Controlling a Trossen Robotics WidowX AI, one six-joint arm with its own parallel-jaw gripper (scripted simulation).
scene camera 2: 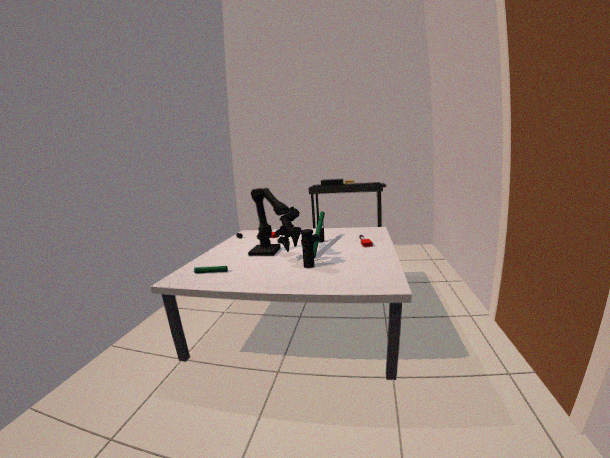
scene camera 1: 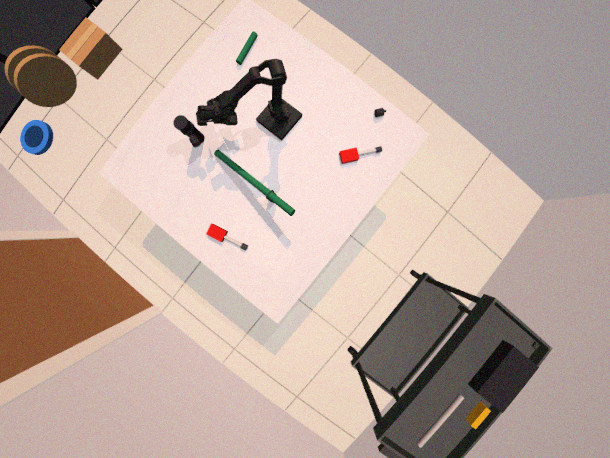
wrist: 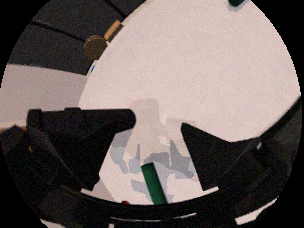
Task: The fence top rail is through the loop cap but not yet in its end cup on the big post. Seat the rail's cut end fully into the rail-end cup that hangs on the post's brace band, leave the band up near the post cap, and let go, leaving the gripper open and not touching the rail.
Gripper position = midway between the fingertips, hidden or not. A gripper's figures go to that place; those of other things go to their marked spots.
Labels:
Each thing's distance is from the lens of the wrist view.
my gripper (wrist: 150, 124): 0.10 m
big dark post (wrist: 127, 119): 0.19 m

